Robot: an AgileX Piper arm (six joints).
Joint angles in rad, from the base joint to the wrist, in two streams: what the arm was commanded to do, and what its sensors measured. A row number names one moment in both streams.
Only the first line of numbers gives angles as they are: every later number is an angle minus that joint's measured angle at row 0.
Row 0, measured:
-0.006 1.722 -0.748 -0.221 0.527 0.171
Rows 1 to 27, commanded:
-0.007 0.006 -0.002 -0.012 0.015 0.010
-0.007 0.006 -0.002 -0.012 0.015 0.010
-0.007 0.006 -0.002 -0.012 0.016 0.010
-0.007 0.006 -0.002 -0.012 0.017 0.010
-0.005 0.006 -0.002 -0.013 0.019 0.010
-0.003 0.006 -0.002 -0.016 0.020 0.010
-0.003 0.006 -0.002 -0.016 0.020 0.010
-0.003 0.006 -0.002 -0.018 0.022 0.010
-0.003 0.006 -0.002 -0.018 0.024 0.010
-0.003 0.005 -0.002 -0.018 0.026 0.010
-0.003 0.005 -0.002 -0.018 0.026 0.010
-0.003 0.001 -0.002 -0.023 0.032 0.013
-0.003 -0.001 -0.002 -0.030 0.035 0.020
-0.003 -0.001 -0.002 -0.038 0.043 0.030
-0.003 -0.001 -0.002 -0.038 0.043 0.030
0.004 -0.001 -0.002 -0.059 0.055 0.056
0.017 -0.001 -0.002 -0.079 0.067 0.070
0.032 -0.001 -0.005 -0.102 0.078 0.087
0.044 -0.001 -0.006 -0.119 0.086 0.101
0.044 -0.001 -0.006 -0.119 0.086 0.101
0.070 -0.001 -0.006 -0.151 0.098 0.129
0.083 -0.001 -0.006 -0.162 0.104 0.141
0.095 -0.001 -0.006 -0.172 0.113 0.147
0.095 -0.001 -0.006 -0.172 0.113 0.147
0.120 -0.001 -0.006 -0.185 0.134 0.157
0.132 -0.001 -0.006 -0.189 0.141 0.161
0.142 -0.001 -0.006 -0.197 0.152 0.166
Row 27, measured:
0.116 0.000 -0.003 -0.156 0.110 0.146
